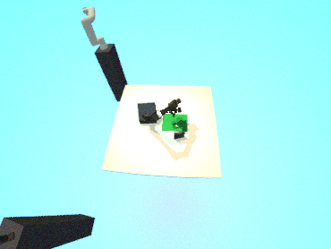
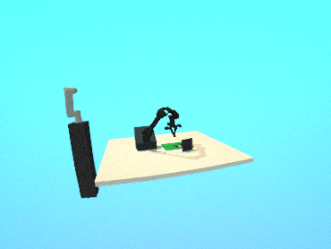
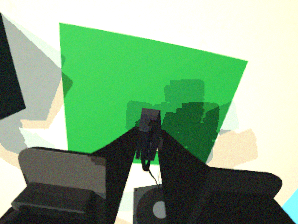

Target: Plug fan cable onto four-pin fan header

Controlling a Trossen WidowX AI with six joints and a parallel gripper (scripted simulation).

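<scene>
My gripper tip is now 10 mm to the left of the fan cable plug and 10 mm above it. Round my gripper tip: four-pin fan header 40 mm ahead, 90 mm to the right, 120 mm below; green board 20 mm ahead, 30 mm to the right, 140 mm below; dark fan 80 mm ahead, 220 mm to the right, 60 mm below.
</scene>
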